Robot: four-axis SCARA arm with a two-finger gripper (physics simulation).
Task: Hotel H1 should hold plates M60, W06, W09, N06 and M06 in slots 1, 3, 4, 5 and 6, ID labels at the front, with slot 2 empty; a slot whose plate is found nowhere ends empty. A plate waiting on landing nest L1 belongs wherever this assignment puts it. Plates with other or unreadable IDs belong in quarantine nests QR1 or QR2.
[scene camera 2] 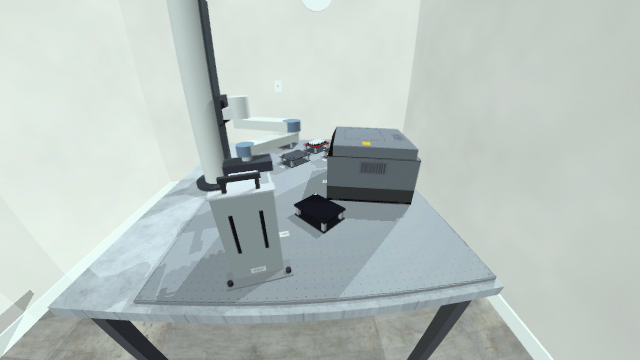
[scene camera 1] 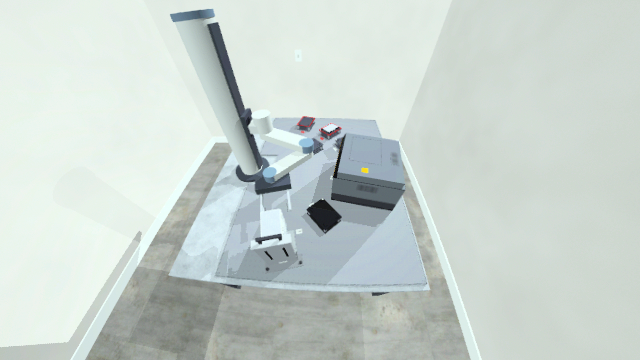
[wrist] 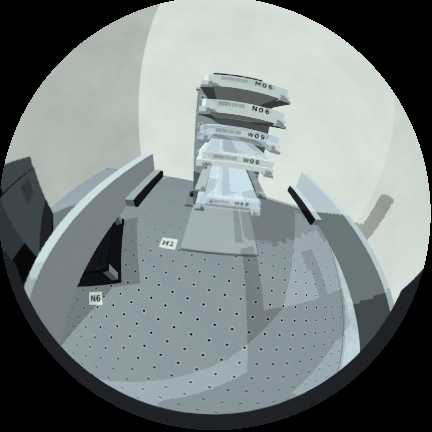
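Where they show: gripper, fingertip midpoint: (wrist: 229,168); arm's base, link origin: (scene camera 1: 253,169).
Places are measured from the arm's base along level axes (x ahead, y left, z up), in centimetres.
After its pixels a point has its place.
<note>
Hotel H1 (scene camera 1: 274,254) @[y -64.1, x 33.3, z 17.3 cm] (scene camera 2: 251,230) @[y -63.7, x 35.0, z 17.9 cm] (wrist: 215,235) @[y -51.6, x 32.2, z 2.1 cm] stands at the table's near left. In the wrist view its front shows plates M06 (wrist: 245,83) @[y -48.6, x 30.7, z 26.0 cm], N06 (wrist: 241,108) @[y -48.6, x 30.8, z 23.2 cm], W09 (wrist: 239,133) @[y -48.6, x 30.7, z 20.6 cm] and W06 (wrist: 234,160) @[y -48.6, x 30.7, z 17.6 cm] from the top down. Below a wider gap sits a lowest plate (wrist: 227,203) @[y -48.6, x 30.7, z 12.1 cm], its label too blurred to read surely. My gripper (scene camera 1: 275,208) @[y -44.9, x 30.6, z 17.9 cm] (wrist: 229,168) @[y -44.9, x 30.6, z 17.9 cm] is open and empty, facing the hotel's front, its fingers either side of the stack and short of the plates. Two red-edged nests (scene camera 1: 306,121) @[y 56.9, x 35.2, z 6.3 cm] (scene camera 1: 323,133) @[y 43.9, x 51.4, z 2.1 cm] stand at the back; a white plate (scene camera 1: 330,128) @[y 43.6, x 57.4, z 7.7 cm] lies on the right one.
A black raised nest (scene camera 1: 324,215) @[y -39.1, x 53.7, z 6.3 cm] (scene camera 2: 320,209) @[y -39.6, x 53.7, z 6.3 cm] (wrist: 102,255) @[y -36.7, x 45.7, z 6.3 cm] stands right of the hotel, near tag N6 (wrist: 95,298) @[y -29.7, x 46.2, z 1.3 cm]. A large grey instrument (scene camera 1: 369,165) @[y -20.1, x 76.7, z 26.7 cm] (scene camera 2: 372,170) @[y -28.8, x 75.8, z 16.8 cm] (wrist: 25,200) stands behind it. A dark nest (scene camera 2: 295,157) @[y 16.3, x 42.4, z 6.3 cm] stands farther back, partly behind the arm in scene camera 1.
</note>
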